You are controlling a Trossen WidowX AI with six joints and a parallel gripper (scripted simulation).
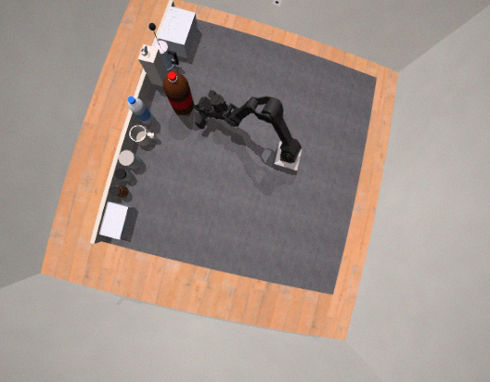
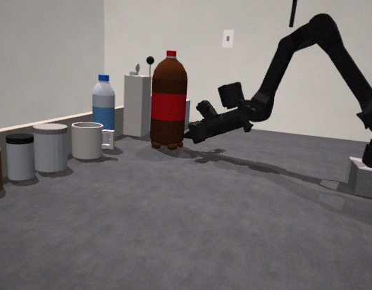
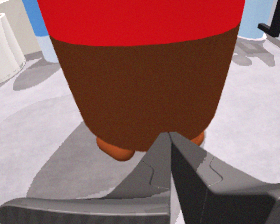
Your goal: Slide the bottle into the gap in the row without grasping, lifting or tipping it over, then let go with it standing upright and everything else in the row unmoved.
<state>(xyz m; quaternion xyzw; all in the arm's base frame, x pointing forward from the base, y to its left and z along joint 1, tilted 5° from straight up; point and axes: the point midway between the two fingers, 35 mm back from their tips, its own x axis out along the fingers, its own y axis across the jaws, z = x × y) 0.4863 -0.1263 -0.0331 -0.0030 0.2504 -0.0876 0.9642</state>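
Now: hand 9 cm short of the brown cola bottle and 10 cm below it. The rest, counted from my hand: white microwave-like box: 21 cm ahead, 38 cm to the right; then blue-capped water bottle: 26 cm ahead, 10 cm to the left, 5 cm above; then blue pitcher: 23 cm ahead, 22 cm to the right, 8 cm above.
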